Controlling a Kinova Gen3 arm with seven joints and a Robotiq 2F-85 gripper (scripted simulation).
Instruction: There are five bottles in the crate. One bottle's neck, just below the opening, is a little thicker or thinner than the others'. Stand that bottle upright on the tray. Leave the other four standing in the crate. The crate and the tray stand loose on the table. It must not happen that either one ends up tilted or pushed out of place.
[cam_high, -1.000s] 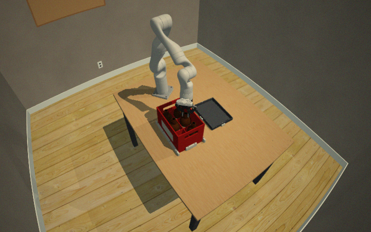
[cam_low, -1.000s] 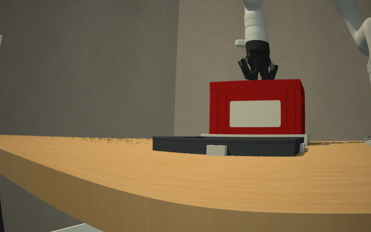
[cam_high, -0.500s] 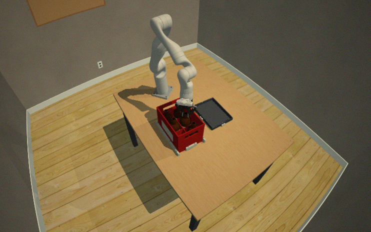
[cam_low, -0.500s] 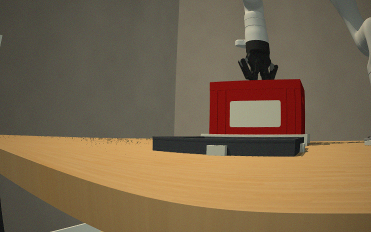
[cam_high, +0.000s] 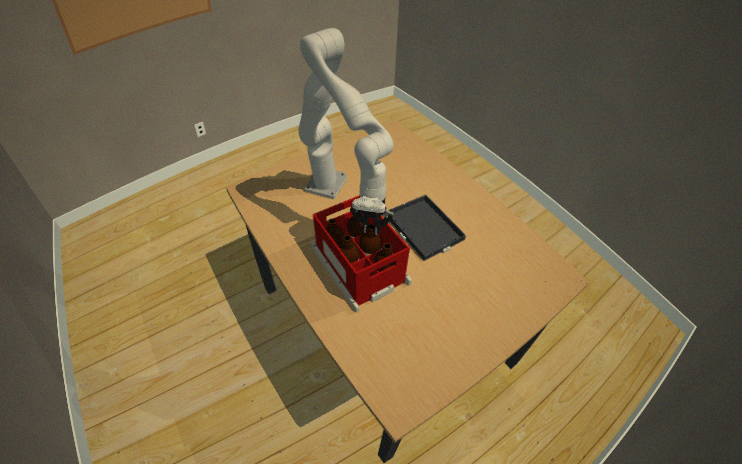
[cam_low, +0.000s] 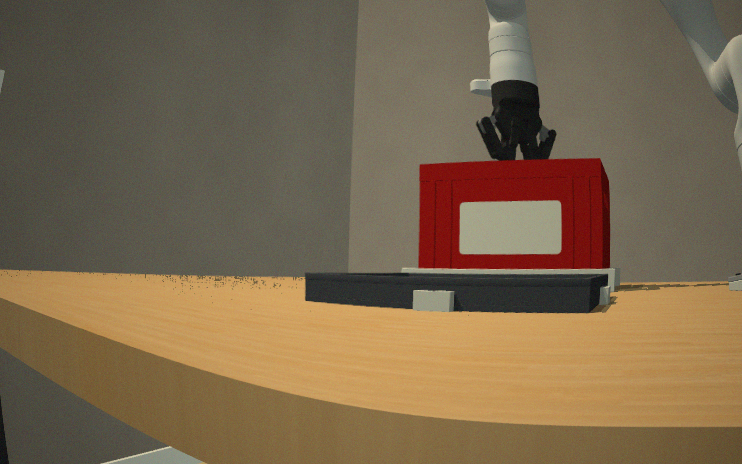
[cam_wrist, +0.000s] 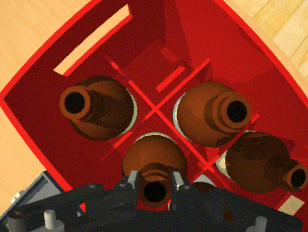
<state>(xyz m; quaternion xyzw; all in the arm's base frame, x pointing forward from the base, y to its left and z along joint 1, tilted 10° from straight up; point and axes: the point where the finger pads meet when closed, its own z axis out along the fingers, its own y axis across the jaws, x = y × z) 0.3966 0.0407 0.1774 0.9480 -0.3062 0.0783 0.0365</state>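
Now: hand 10 mm short of the red crate, 40 mm to the left of it and 70 mm above it. From my hand the other things lie so: dark grey tray (60 mm behind, 240 mm to the left, 140 mm below); then glass bottle (90 mm ahead, 10 mm to the left, 70 mm below).
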